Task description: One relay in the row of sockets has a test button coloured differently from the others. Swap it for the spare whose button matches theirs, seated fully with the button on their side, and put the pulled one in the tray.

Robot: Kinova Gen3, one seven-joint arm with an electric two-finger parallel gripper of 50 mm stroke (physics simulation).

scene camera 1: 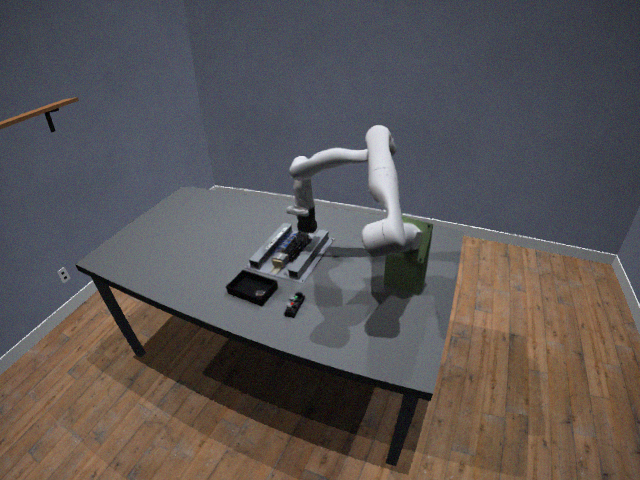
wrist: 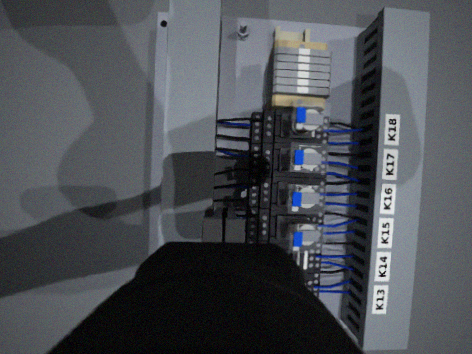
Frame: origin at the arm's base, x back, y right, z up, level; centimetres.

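Seen in the pictures: gripper, fingertip midpoint: (scene camera 1: 306,244) (wrist: 225,219); arm's base, origin of the base link: (scene camera 1: 408,236).
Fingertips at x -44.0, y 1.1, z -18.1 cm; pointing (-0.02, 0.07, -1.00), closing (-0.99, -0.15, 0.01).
Offsets run from my fingertips to a thing's top centre. "spot": to the spot under its first point. Level surfaces: height alone.
The relay panel {spot: dx -3.8, dy -7.1, dz +0.3 cm} (scene camera 1: 289,250) lies on the table {dz -3.1 cm} (scene camera 1: 170,242). In the wrist view, the relays at K18 {dx -4.6, dy -9.2, dz +3.8 cm} (wrist: 306,118), K17 {dx -5.0, dy -6.2, dz +3.8 cm} (wrist: 306,158), K16 {dx -5.4, dy -3.3, dz +3.8 cm} (wrist: 305,198) and K15 {dx -5.9, dy -0.5, dz +4.0 cm} (wrist: 303,238) each show a blue button on the left side. My gripper's black body hides most of the sockets at K14 and K13; only a white strip {spot: dx -7.8, dy +2.4, dz +0.1 cm} (wrist: 305,260) shows there. My gripper (scene camera 1: 306,230) (wrist: 225,219) is shut and empty, low over the far end of the row. The black tray {spot: dx -3.7, dy -36.9, dz -0.9 cm} (scene camera 1: 243,295) holds a small item {dx +1.1, dy -32.8, dz -0.7 cm} (scene camera 1: 260,293). Spare relays {dx +15.5, dy -33.6, dz +1.7 cm} (scene camera 1: 293,305) with a green and a red spot lie right of the tray.
Grey wire ducts flank the row, one with the K labels {spot: dx -12.1, dy -14.8, dz +1.2 cm} (wrist: 396,76) and one on the other side {spot: dx +4.8, dy -11.3, dz +1.2 cm} (wrist: 192,76). A block of grey terminals {dx -4.0, dy -13.4, dz +1.6 cm} (wrist: 300,68) sits beyond K18. The arm's green base (scene camera 1: 410,258) stands to the right of the panel.
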